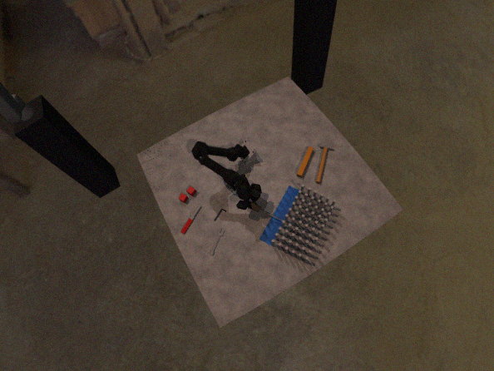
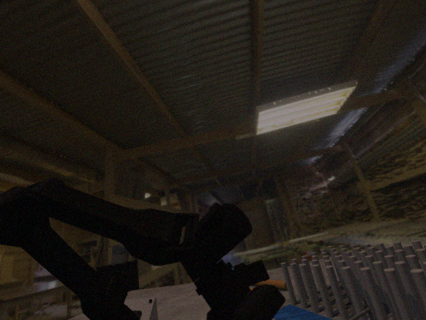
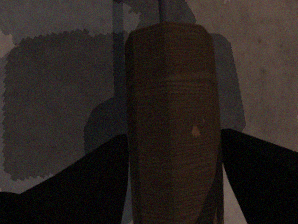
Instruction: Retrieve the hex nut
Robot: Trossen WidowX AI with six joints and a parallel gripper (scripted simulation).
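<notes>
My gripper tip is 120 mm to the right of the blue taped strip, 120 mm short of it and 40 mm above it. Round my gripper tip: grey wrench: 290 mm to the right, 80 mm ahead, 30 mm below; dark hex key: 180 mm to the right, 70 mm behind, 30 mm below; red-handled tool: 360 mm to the right, 130 mm behind, 30 mm below.
</notes>
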